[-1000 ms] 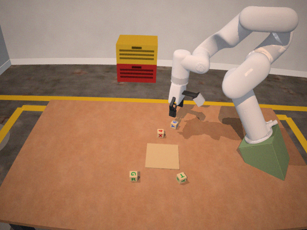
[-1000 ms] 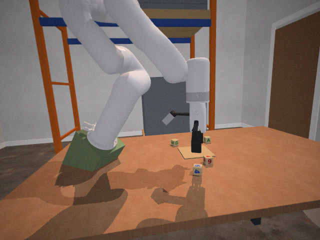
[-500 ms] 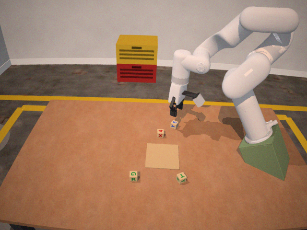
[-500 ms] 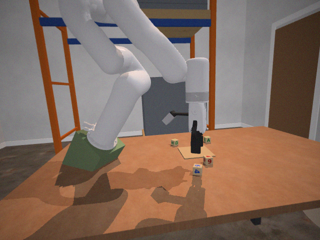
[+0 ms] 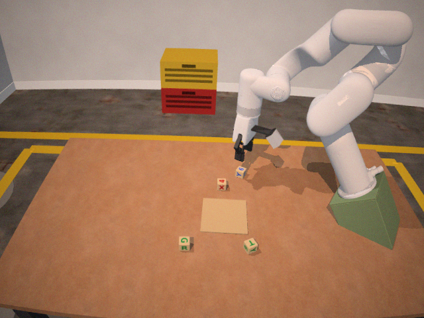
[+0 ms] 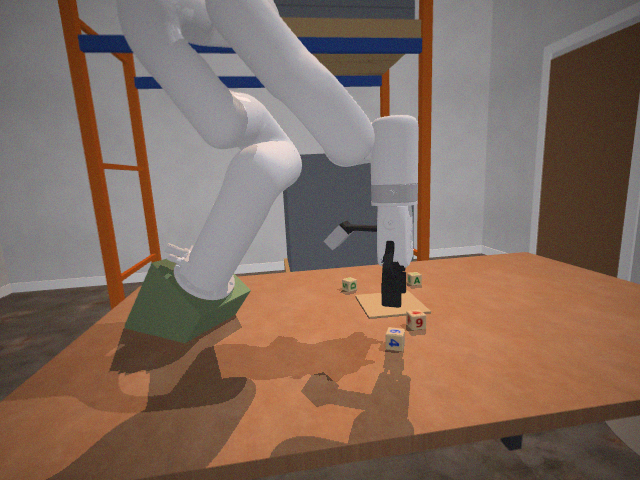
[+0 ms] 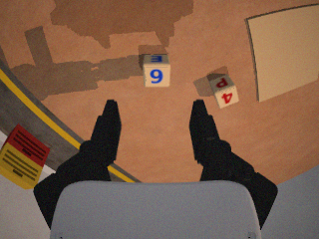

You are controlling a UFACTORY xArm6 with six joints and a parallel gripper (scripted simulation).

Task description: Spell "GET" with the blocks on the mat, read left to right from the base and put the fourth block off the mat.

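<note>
The e block is 90 mm below my hand. Also, from my hand: tan mat: 90 mm ahead, 180 mm to the left, 110 mm below; then t block: 40 mm ahead, 320 mm to the left, 90 mm below; then red-lettered block: 80 mm ahead, 60 mm to the left, 90 mm below.
</note>
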